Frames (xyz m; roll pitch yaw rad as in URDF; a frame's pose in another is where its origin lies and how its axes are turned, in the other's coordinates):
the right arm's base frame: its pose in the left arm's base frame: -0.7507 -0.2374 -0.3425 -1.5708 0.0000 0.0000
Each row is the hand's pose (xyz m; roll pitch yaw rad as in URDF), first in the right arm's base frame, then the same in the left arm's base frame.
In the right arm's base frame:
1: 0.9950 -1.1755 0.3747 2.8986 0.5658 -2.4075
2: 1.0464 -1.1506 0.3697 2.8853 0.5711 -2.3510
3: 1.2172 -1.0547 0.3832 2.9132 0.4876 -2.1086
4: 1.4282 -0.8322 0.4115 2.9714 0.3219 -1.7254
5: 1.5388 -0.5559 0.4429 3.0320 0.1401 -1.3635
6: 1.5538 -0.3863 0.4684 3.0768 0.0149 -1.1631
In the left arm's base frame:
1: 0.2443 0.1373 0.8330 -2.2643 -0.6011 -2.4340
2: 0.2957 0.1323 0.8081 -2.3270 -0.6410 -2.4014
3: 0.4665 0.1458 0.7122 -2.4650 -0.8614 -2.3389
4: 0.6775 0.1741 0.4897 -2.8541 -1.2149 -2.0034
5: 0.7881 0.2055 0.2134 2.0473 -1.3212 -0.6007
6: 0.8031 0.2310 0.0438 1.5405 -1.1628 -0.0376

